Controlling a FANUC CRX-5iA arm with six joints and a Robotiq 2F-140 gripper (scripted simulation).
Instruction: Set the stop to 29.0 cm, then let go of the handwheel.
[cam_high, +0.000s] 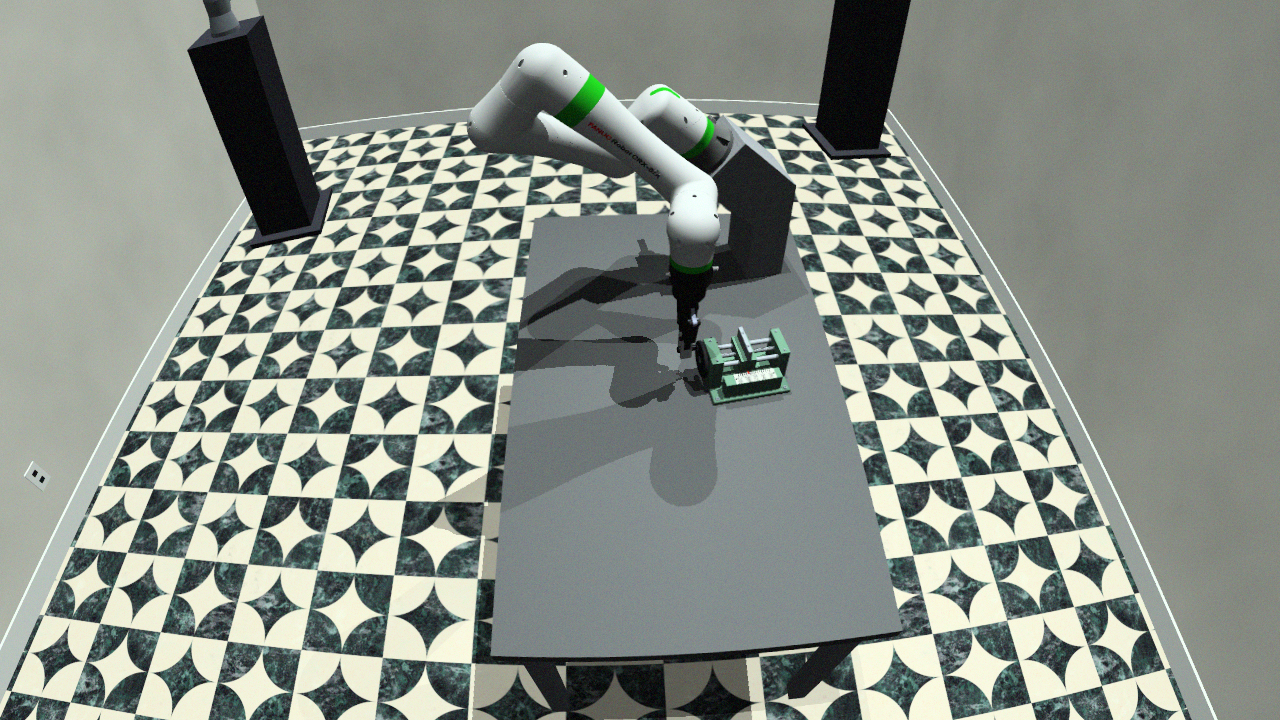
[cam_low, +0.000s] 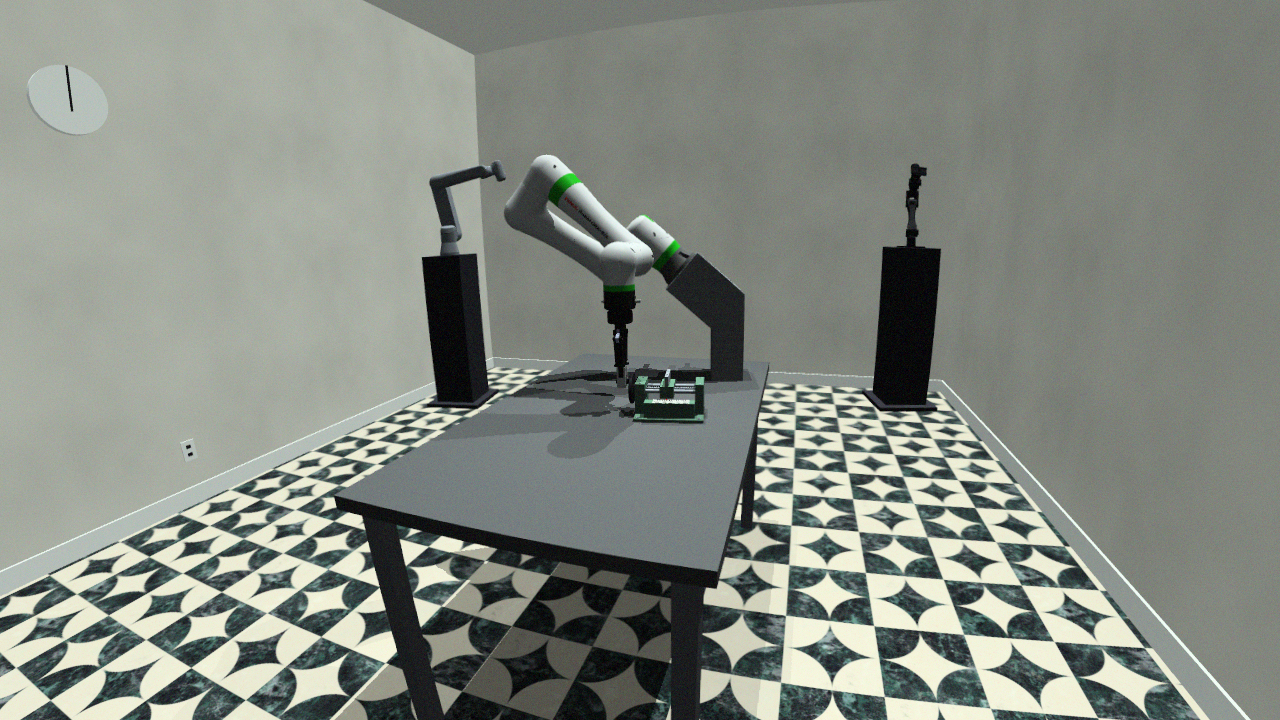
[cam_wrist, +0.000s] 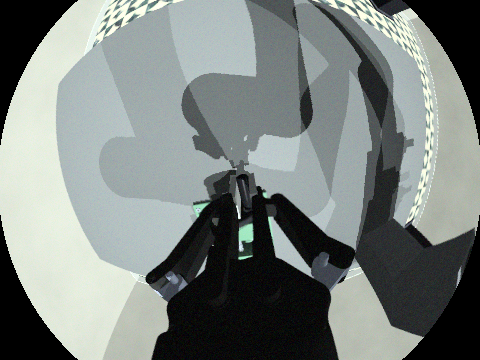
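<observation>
My gripper is now 2 cm to the right of the black handwheel, 2 cm above it and 1 cm short of it. Round my hand: green stop fixture 14 cm to the left, 4 cm ahead, 1 cm below.
</observation>
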